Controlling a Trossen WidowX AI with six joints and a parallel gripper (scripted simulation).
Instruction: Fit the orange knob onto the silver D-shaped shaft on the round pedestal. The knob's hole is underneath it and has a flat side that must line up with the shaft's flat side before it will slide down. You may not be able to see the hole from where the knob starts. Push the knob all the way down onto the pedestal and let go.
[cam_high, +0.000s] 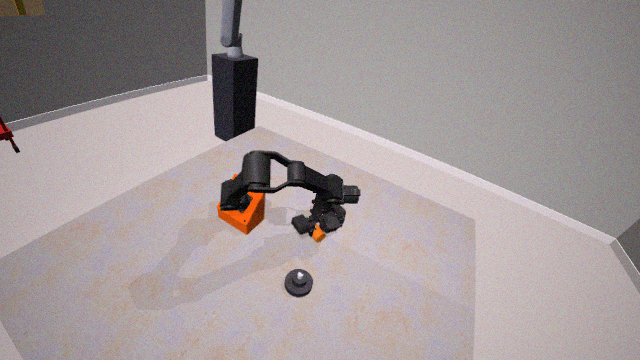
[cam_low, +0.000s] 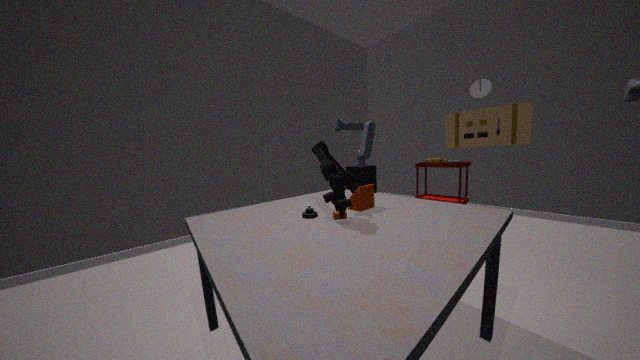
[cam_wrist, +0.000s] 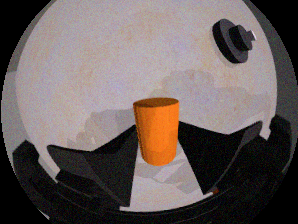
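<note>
Now: gripper tip 10 mm to the left of the orange knob, 10 mm below it and 10 mm short of it. Round my gripper tip: round dark pedestal: 180 mm to the right, 60 mm ahead, 10 mm above.
</note>
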